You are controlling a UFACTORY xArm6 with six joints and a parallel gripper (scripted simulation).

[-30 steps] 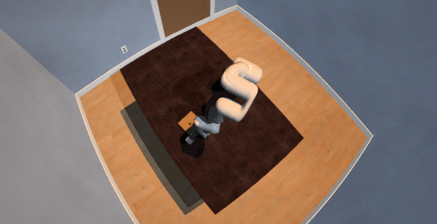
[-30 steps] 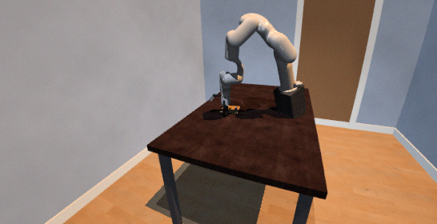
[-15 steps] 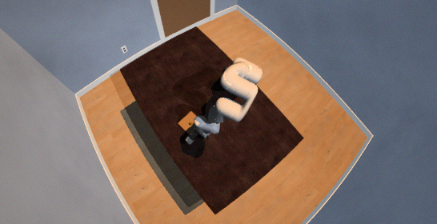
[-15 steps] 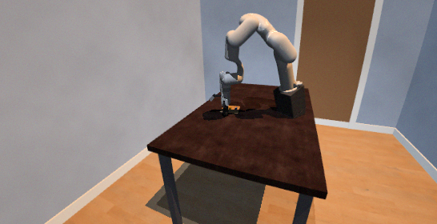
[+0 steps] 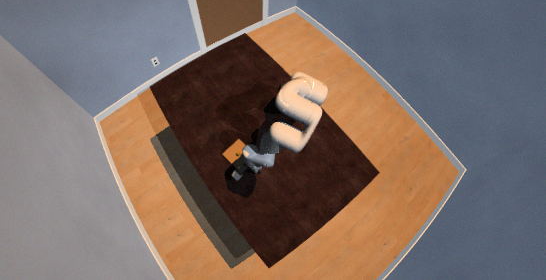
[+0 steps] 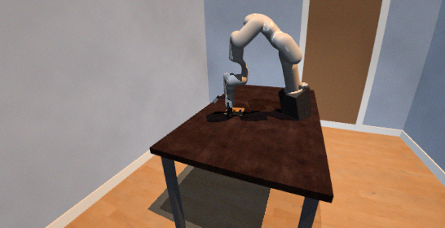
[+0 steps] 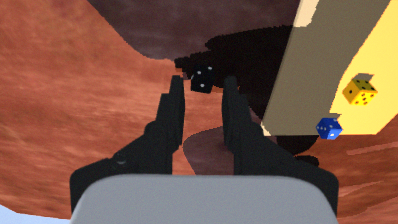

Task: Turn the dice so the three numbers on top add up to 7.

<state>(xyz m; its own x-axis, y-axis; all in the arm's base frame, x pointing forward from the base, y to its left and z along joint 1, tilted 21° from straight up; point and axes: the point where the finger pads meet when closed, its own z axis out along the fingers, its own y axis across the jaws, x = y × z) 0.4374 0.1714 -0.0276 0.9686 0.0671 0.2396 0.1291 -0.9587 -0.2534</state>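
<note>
Now: hand 30 mm above the black die. Also, from my hand: mat (10 mm ahead, 130 mm to the right, 40 mm below); blue die (40 mm behind, 130 mm to the right, 30 mm below); yellow die (10 mm ahead, 130 mm to the right, 30 mm below).
</note>
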